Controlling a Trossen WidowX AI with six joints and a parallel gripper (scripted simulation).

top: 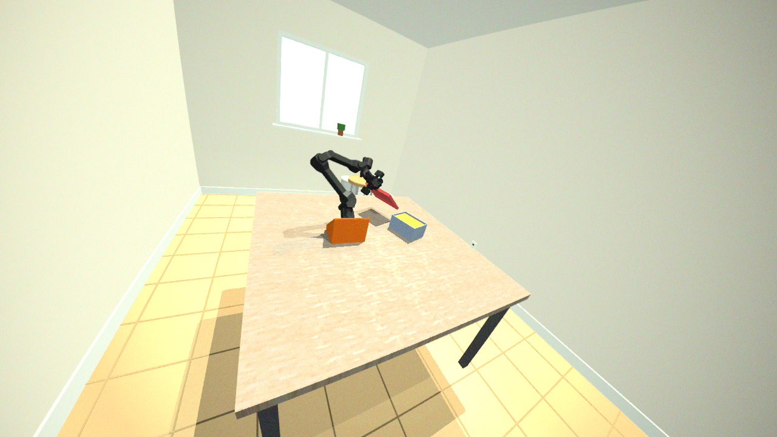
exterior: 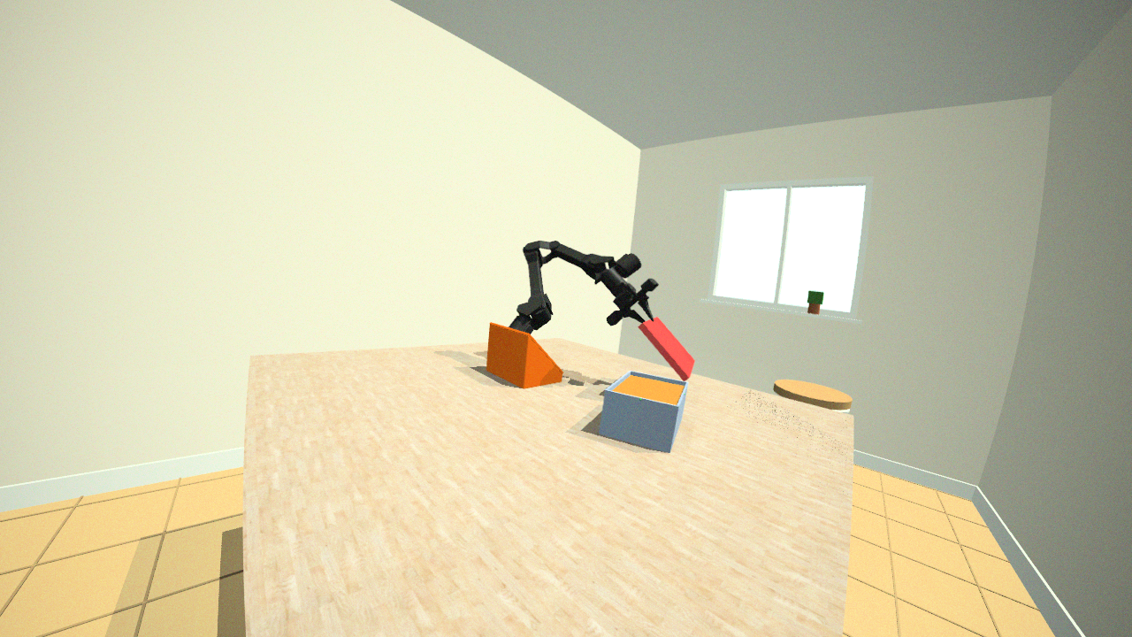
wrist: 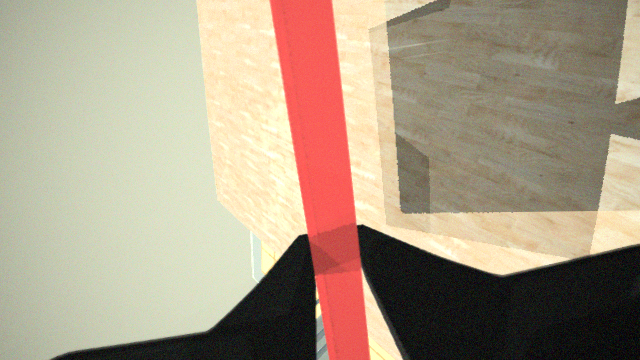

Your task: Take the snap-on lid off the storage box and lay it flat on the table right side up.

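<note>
My gripper tip is now 60 mm short of the red lid, 50 mm above it and 20 mm to the right of it. The rest, counted from my gripper tip: blue storage box 250 mm to the right, 160 mm below, 140 mm ahead.
</note>
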